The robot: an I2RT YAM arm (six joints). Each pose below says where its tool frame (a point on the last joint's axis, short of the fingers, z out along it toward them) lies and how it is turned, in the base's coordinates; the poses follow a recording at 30 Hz.
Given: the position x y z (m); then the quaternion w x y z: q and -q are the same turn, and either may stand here.
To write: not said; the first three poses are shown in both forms.
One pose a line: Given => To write
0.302 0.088 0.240 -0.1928 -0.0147 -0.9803 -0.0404 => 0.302 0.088 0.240 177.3 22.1 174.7
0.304 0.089 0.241 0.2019 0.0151 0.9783 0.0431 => 0.304 0.089 0.241 177.1 23.2 174.4
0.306 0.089 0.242 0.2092 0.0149 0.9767 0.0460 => 0.306 0.089 0.242 177.0 24.0 174.0
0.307 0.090 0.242 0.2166 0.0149 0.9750 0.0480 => 0.307 0.090 0.242 176.9 24.9 173.7
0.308 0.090 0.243 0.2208 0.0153 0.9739 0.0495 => 0.308 0.090 0.243 176.7 25.4 173.4
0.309 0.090 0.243 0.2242 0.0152 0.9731 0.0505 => 0.309 0.090 0.243 176.7 25.8 173.3
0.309 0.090 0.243 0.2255 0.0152 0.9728 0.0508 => 0.309 0.090 0.243 176.7 25.9 173.3
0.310 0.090 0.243 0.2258 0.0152 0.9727 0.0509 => 0.310 0.090 0.243 176.6 26.0 173.2
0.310 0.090 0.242 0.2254 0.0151 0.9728 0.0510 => 0.310 0.090 0.242 176.7 25.9 173.2
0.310 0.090 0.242 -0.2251 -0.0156 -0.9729 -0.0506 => 0.310 0.090 0.242 176.6 25.9 173.3
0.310 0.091 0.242 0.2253 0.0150 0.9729 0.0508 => 0.310 0.091 0.242 176.7 25.9 173.3
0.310 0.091 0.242 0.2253 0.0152 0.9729 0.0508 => 0.310 0.091 0.242 176.7 25.9 173.3
